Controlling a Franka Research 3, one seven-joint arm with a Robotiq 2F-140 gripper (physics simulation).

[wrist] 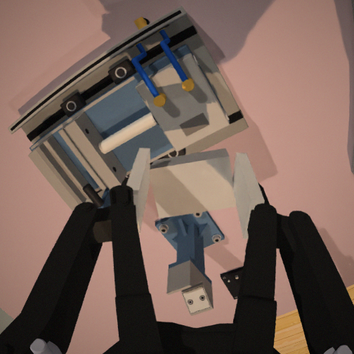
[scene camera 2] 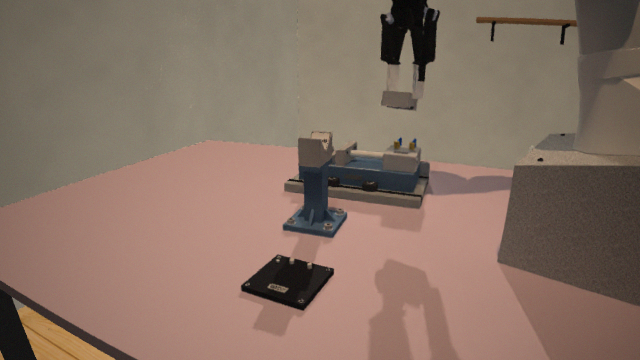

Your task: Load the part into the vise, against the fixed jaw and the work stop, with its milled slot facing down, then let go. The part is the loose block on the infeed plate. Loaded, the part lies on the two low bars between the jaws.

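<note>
My gripper [scene camera 2: 405, 91] [wrist: 191, 166] is shut on the part, a plain grey block [scene camera 2: 397, 99] [wrist: 190, 196], gripped by two opposite sides. It hangs high in the air, above the vise's level. The milled slot cannot be made out. The vise [scene camera 2: 380, 173] [wrist: 117, 107] has a blue body on a grey base, an upright jaw plate at one end and a broad grey block at the other, with a pale rod between. In the wrist view it lies up and left, turned relative to the part. Which jaw is fixed, and the work stop, I cannot tell.
A blue stand [scene camera 2: 316, 192] [wrist: 190, 250] with a grey angled head rises in front of the vise. The black infeed plate [scene camera 2: 295, 287] [wrist: 231, 283] lies nearer the scene camera. Blue levers with yellow ends [wrist: 172, 62] stick up from the vise. The robot's speckled base block [scene camera 2: 575, 215] stands right.
</note>
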